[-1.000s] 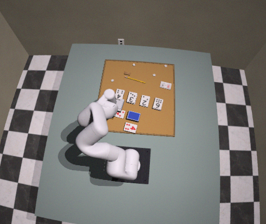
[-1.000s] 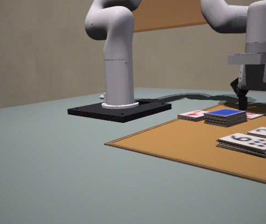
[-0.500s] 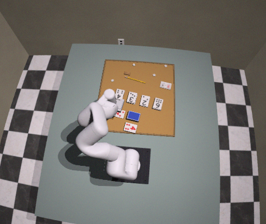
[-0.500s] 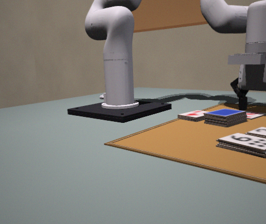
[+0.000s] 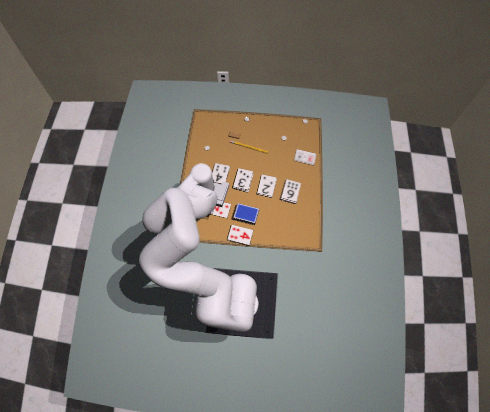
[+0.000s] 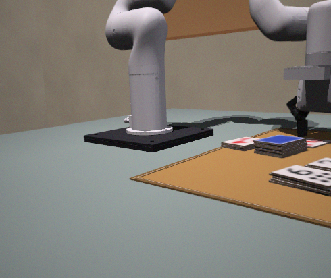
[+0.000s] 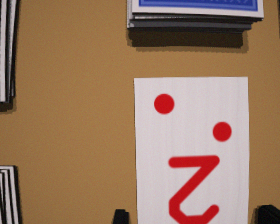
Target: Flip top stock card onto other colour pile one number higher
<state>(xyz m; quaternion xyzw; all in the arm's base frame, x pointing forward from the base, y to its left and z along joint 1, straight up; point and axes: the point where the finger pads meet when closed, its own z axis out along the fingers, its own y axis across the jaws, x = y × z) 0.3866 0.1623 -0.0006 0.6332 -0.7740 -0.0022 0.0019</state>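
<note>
The red 2 card is 40 mm to the right of my hand, 20 mm below it and 10 mm behind it. From my hand the other things lie so: brown mat 170 mm to the right, 160 mm ahead, 30 mm below; red 4 card 140 mm to the right, 110 mm behind, 10 mm below; black 4 card 150 mm ahead, 30 mm to the right.
</note>
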